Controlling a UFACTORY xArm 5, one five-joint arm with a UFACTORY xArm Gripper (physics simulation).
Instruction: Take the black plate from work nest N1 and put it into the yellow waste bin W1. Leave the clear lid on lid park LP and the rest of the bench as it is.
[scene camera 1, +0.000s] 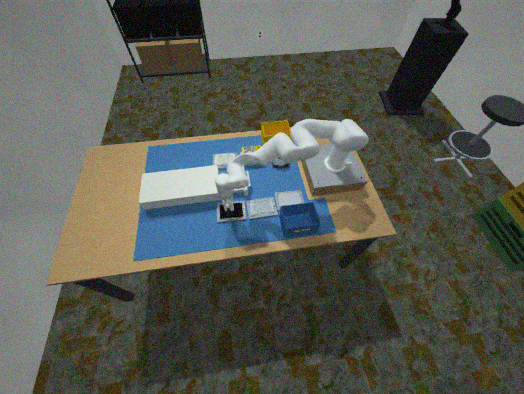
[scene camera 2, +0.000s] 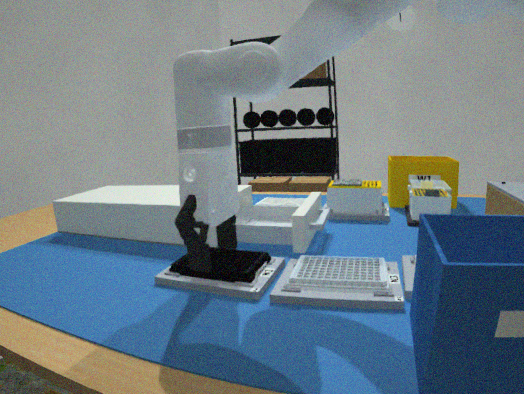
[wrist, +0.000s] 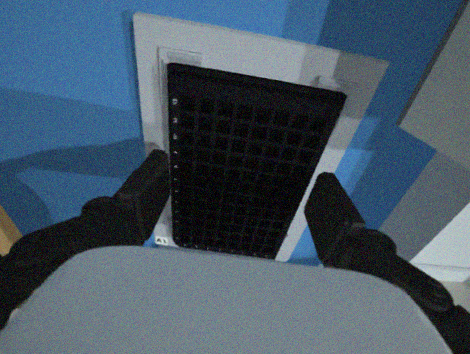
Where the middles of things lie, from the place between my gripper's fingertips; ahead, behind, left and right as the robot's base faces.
Labels:
My hand is 10 mm past the black plate (scene camera 2: 228, 265) and 10 mm above it.

